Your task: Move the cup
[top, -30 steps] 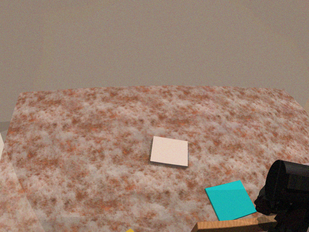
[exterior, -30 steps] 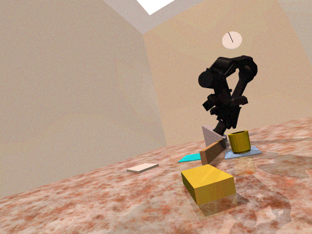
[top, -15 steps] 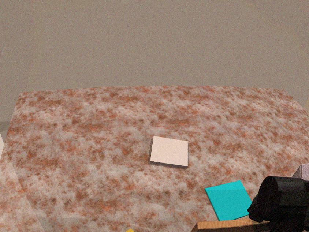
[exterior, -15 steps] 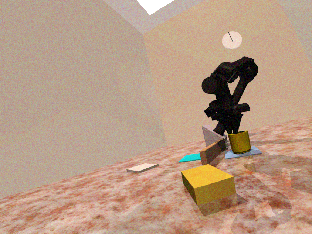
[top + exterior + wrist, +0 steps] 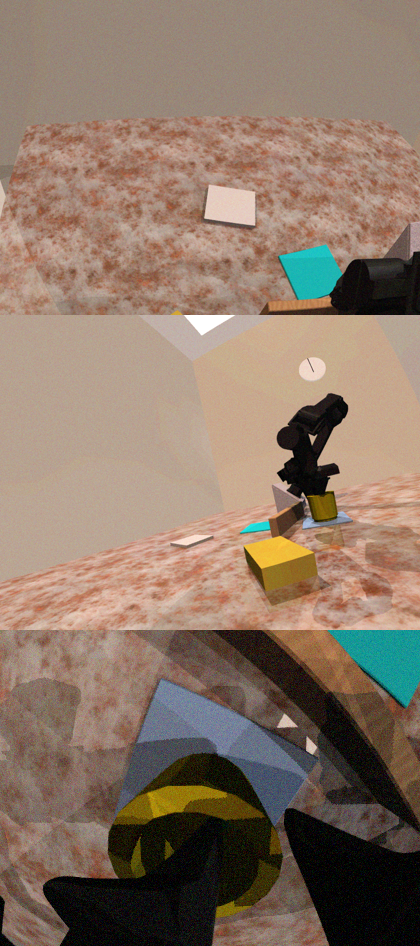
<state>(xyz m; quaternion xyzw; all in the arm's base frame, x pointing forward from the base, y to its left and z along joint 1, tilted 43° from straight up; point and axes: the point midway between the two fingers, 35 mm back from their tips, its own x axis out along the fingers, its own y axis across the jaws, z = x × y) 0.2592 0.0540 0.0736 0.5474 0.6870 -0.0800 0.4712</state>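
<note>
Now: gripper tip 2 cm short of the yellow cup and 2 cm to the right of it. The rest, counted from my gripper tip: wooden bar 1 cm ahead, 8 cm to the right, 3 cm below; teal pad 1 cm behind, 17 cm to the right, 5 cm below; blue pad 2 cm ahead, 2 cm to the left, 5 cm below.
</note>
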